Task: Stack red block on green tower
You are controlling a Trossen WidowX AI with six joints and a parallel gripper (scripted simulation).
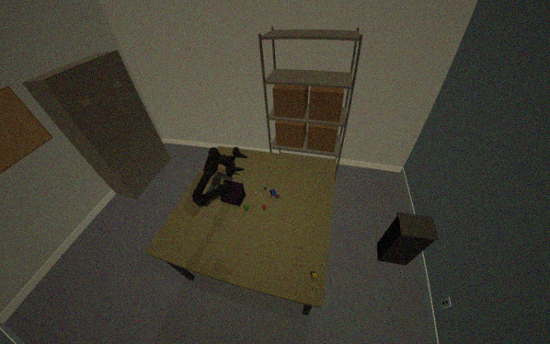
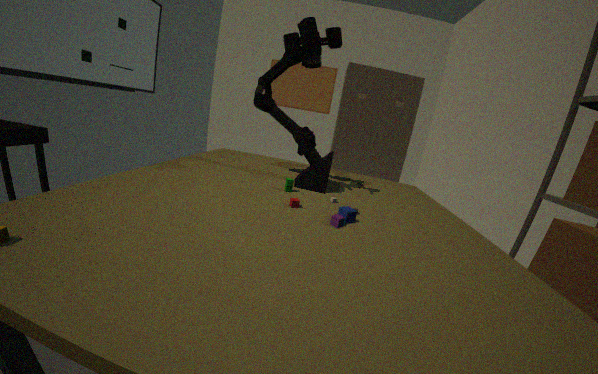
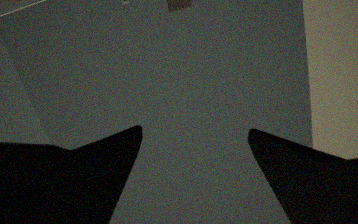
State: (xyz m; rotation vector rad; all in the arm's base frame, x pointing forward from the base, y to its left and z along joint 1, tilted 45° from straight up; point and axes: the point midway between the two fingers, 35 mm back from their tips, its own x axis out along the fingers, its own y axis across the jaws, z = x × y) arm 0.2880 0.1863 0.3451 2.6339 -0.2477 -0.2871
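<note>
Now: the red block 500 mm below my gripper tip, 60 mm ahead of it and 30 mm to the left of it. Round my gripper tip: small white block 510 mm below, 170 mm to the left, 40 mm behind; then purple block 500 mm below, 150 mm to the left, 150 mm ahead; then blue block 490 mm below, 190 mm to the left, 110 mm ahead.
</note>
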